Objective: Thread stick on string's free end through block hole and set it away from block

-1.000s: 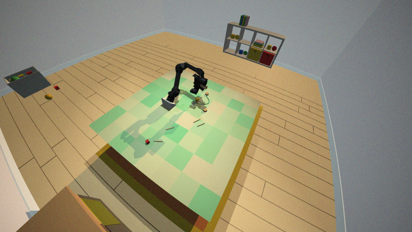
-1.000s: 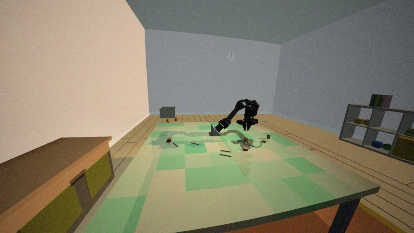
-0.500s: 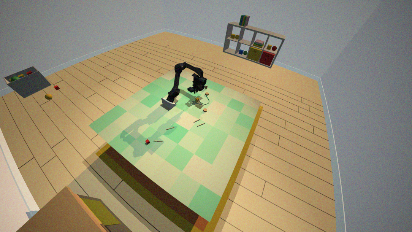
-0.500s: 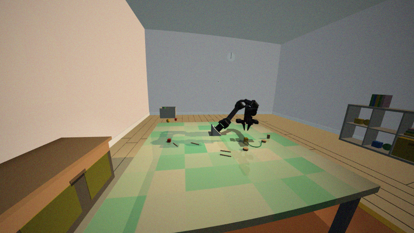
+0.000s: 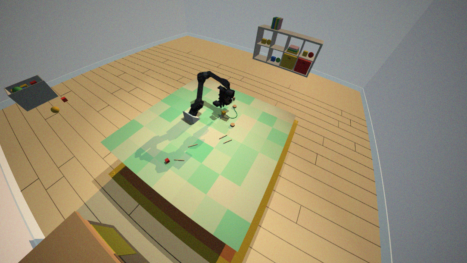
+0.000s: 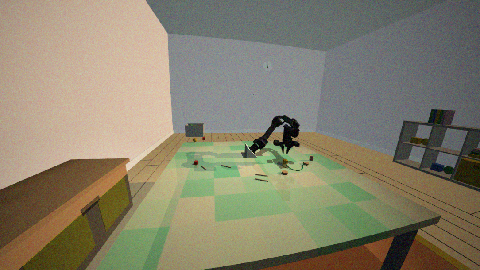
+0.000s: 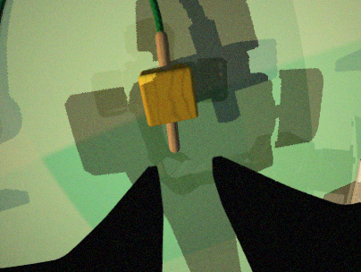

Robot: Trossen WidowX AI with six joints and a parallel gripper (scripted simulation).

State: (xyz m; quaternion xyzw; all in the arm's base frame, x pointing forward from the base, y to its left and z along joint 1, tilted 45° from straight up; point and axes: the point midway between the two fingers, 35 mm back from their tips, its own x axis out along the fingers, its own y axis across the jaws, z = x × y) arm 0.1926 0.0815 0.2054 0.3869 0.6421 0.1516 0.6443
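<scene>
Now: gripper tip 2 cm short of the yellow wooden block, 1 cm to the left of it and 5 cm above it. Round my gripper tip: wooden disc: 17 cm ahead, 9 cm to the right, 6 cm below; thin wooden stick: 4 cm ahead, 1 cm to the right, 6 cm below; round wooden button: 7 cm ahead, 15 cm to the left, 6 cm below.
</scene>
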